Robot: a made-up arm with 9 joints. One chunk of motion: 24 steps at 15 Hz.
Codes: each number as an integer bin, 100 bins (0 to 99) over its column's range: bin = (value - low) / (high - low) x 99, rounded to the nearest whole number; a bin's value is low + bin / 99 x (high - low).
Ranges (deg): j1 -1.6..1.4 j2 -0.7..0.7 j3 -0.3..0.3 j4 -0.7..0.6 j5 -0.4..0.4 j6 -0.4..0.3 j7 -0.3..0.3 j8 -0.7..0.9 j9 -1..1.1
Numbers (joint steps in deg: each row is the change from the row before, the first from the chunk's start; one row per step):
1: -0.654 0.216 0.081 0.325 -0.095 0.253 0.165 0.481 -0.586
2: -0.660 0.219 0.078 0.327 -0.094 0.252 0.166 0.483 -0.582
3: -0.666 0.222 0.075 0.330 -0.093 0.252 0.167 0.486 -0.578
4: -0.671 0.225 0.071 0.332 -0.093 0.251 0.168 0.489 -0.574
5: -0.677 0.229 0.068 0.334 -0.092 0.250 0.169 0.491 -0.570
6: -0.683 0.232 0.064 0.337 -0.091 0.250 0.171 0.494 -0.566
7: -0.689 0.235 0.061 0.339 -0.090 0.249 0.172 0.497 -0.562
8: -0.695 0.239 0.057 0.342 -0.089 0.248 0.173 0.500 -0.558
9: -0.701 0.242 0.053 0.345 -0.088 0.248 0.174 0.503 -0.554
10: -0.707 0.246 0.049 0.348 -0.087 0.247 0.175 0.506 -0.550
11: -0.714 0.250 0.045 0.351 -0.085 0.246 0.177 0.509 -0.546
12: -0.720 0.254 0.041 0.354 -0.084 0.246 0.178 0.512 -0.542
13: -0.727 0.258 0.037 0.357 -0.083 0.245 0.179 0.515 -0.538
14: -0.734 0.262 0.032 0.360 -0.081 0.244 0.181 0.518 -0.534
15: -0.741 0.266 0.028 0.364 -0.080 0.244 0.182 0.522 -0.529
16: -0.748 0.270 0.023 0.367 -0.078 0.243 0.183 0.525 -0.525
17: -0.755 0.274 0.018 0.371 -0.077 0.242 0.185 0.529 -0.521
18: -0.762 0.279 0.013 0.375 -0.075 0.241 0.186 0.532 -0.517
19: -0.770 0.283 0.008 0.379 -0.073 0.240 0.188 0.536 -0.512
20: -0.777 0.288 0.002 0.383 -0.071 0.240 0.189 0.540 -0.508
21: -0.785 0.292 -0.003 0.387 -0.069 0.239 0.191 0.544 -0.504
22: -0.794 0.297 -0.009 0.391 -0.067 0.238 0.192 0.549 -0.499
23: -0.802 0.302 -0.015 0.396 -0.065 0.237 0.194 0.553 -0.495
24: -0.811 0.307 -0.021 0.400 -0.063 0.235 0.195 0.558 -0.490
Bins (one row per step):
1: 31 65 63 78 38 92 77 73 20
2: 31 65 62 78 38 92 77 73 20
3: 31 65 62 78 38 92 77 73 20
4: 31 65 61 79 38 92 77 74 20
5: 30 66 61 79 38 92 77 74 20
6: 30 66 60 79 38 92 78 74 20
7: 30 66 60 79 38 92 78 74 21
8: 30 66 59 79 38 92 78 74 21
9: 30 67 58 80 39 92 78 74 21
10: 29 67 58 80 39 92 78 75 21
11: 29 67 57 80 39 91 79 75 21
12: 29 67 56 80 39 91 79 75 22
13: 29 68 56 80 39 91 79 75 22
14: 29 68 55 81 39 91 79 75 22
15: 28 68 54 81 40 91 80 76 22
16: 28 69 53 81 40 91 80 76 22
17: 28 69 52 82 40 91 80 76 23
18: 28 69 52 82 40 91 80 76 23
19: 27 70 51 82 40 91 81 76 23
20: 27 70 50 82 41 91 81 77 23
21: 27 70 49 83 41 90 81 77 23
22: 27 71 48 83 41 90 81 77 24
23: 26 71 47 83 41 90 82 78 24
24: 26 71 46 84 42 90 82 78 24

